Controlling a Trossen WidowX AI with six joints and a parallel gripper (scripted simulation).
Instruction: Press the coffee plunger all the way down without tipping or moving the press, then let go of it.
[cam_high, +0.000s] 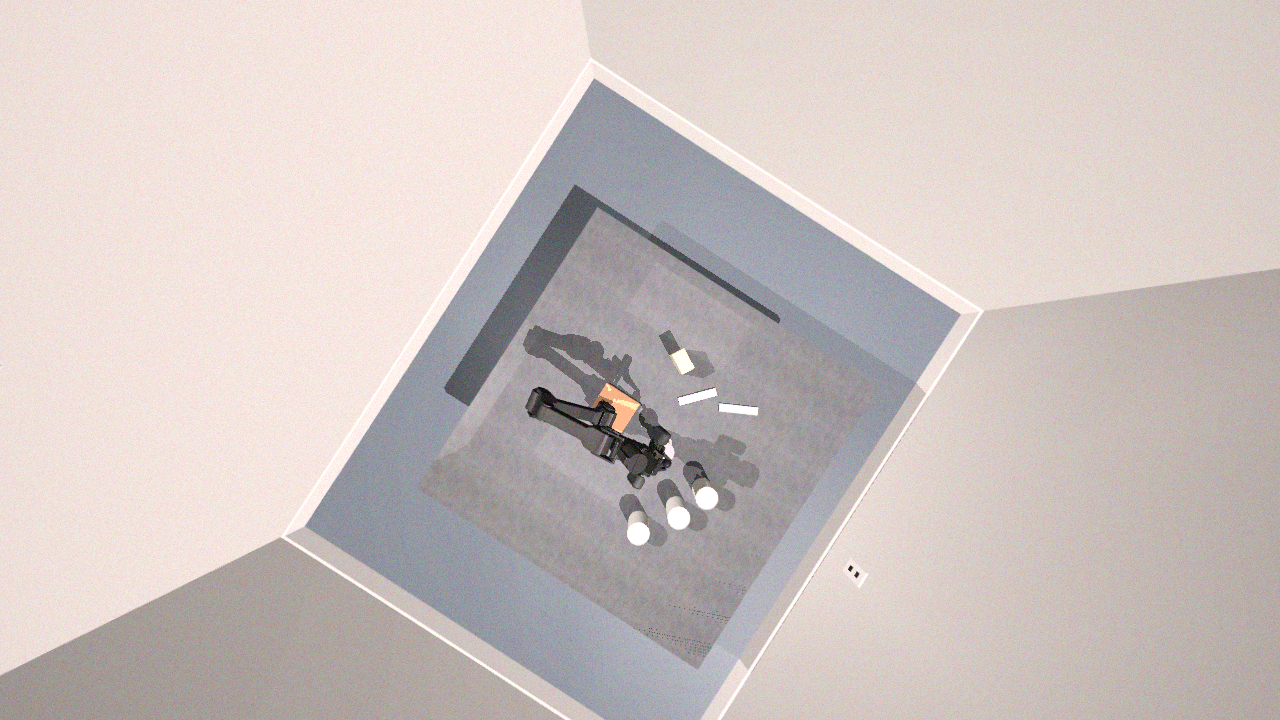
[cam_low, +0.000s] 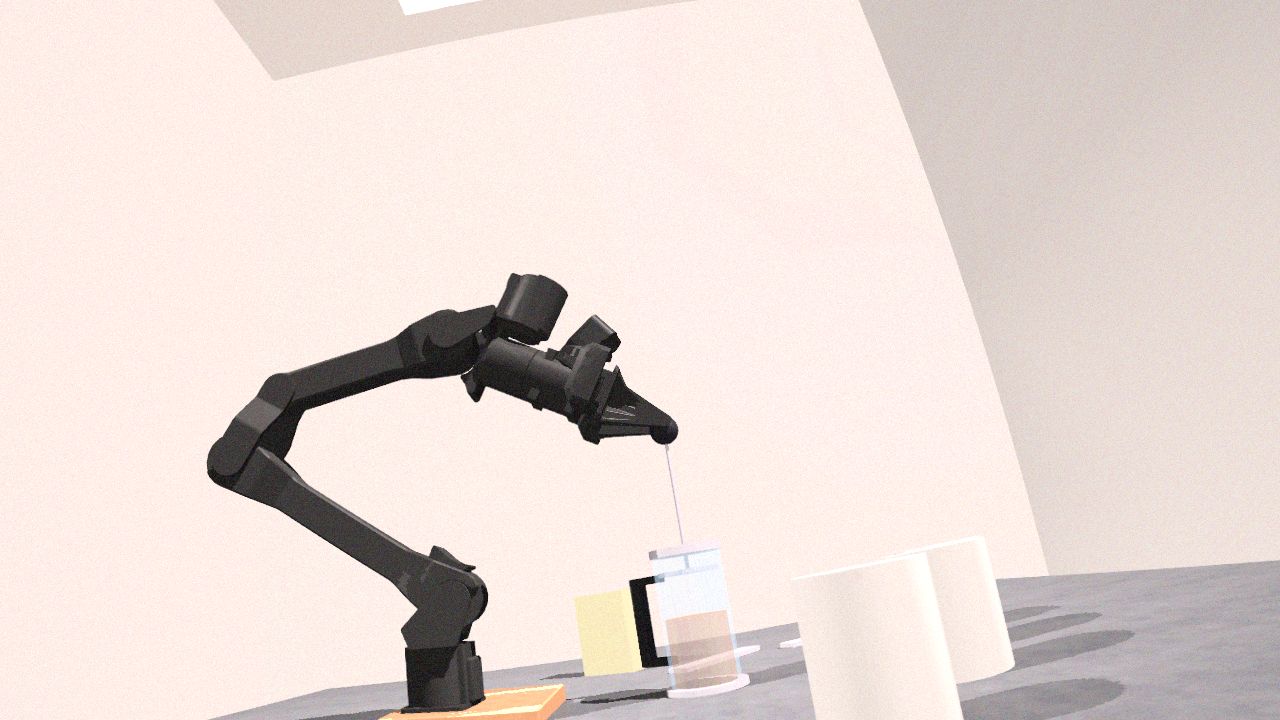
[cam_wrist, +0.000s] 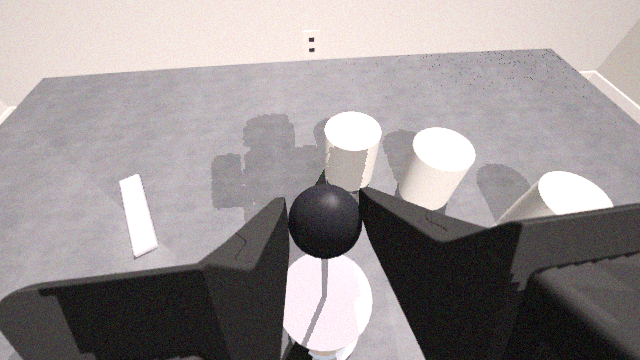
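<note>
The glass coffee press lies 2 cm behind my gripper tip, 1 cm to the left of it and 14 cm below it.
</note>
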